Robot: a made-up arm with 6 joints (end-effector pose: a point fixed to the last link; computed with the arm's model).
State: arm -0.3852 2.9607 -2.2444 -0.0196 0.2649 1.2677
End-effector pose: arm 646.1 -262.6 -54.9 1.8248 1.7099 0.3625
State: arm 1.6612 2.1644 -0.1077 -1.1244 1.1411 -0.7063
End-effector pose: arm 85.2 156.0 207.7 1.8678 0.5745 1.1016
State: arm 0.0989 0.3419 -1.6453 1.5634 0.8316 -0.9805
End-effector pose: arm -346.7 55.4 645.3 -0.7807 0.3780 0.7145
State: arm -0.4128 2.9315 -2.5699 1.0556 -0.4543 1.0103
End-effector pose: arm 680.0 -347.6 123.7 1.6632 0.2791 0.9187
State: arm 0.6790 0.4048 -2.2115 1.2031 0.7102 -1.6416
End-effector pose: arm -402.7 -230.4 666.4 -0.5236 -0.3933 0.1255
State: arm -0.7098 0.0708 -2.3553 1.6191 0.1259 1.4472
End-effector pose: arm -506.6 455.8 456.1 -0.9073 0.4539 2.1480
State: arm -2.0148 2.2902 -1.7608 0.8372 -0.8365 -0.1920
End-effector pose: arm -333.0 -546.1 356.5 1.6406 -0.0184 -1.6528
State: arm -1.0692 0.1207 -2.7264 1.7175 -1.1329 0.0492
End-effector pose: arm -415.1 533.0 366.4 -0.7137 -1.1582 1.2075
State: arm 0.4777 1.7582 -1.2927 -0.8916 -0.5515 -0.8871
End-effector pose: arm 392.2 258.0 473.6 -1.5539 0.4372 -0.6215
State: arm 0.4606 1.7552 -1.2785 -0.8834 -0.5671 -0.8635
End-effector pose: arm 394.1 251.0 472.0 -1.5380 0.4696 -0.6020
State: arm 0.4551 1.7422 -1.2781 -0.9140 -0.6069 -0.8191
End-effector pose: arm 387.7 249.9 479.6 -1.5137 0.4441 -0.5702
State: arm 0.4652 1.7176 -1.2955 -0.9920 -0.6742 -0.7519
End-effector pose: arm 370.2 255.9 497.4 -1.4874 0.3472 -0.5210
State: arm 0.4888 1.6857 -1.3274 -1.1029 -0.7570 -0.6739
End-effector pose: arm 343.3 265.8 520.1 -1.4699 0.2001 -0.4593
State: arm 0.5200 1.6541 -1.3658 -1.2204 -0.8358 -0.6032
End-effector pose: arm 312.8 275.4 540.8 -1.4668 0.0410 -0.4004
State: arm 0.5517 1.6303 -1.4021 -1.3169 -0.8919 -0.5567
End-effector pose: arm 286.9 282.7 555.6 -1.4726 -0.0935 -0.3627
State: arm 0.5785 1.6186 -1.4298 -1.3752 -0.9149 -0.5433
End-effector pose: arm 271.1 288.5 564.0 -1.4781 -0.1829 -0.3558
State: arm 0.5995 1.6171 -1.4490 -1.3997 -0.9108 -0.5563
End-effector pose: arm 264.4 293.9 568.1 -1.4791 -0.2329 -0.3728
